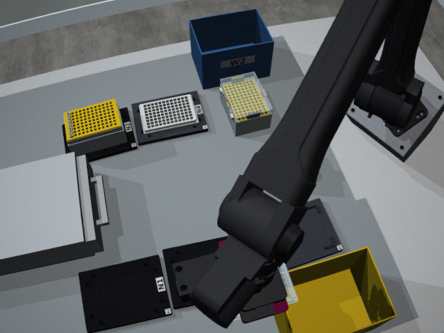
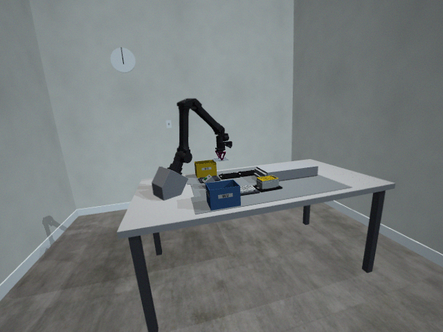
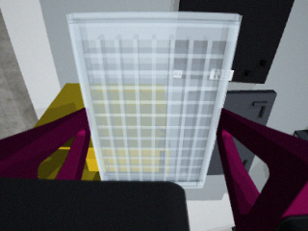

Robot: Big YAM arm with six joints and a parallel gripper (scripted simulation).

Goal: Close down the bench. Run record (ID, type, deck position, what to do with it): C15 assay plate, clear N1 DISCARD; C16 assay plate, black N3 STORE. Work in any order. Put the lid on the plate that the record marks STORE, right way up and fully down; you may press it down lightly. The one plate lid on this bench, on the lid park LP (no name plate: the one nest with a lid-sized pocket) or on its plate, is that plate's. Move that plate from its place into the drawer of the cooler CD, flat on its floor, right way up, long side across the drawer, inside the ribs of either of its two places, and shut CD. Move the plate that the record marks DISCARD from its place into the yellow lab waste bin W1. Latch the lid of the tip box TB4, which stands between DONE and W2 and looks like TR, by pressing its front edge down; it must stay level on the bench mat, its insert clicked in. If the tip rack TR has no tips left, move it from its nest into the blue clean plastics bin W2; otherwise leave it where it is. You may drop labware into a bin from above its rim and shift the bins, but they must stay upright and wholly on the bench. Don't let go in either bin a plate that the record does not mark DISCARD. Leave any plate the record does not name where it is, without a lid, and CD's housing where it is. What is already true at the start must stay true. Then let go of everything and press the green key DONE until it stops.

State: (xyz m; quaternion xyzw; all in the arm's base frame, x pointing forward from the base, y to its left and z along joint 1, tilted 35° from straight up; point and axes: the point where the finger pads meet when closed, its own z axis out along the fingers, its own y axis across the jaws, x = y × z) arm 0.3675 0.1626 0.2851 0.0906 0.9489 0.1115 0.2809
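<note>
Now: hand 24 cm to the left of the green DONE key, 22 cm past it and 8 cm above it. From my hand the other things lie so: nest N3: 14 cm below, 9 cm to the right, 3 cm ahead; then lid park: 15 cm behind, 14 cm below, 9 cm to the right; then yellow bin W1: 13 cm behind, 11 cm below, 7 cm to the left.
</note>
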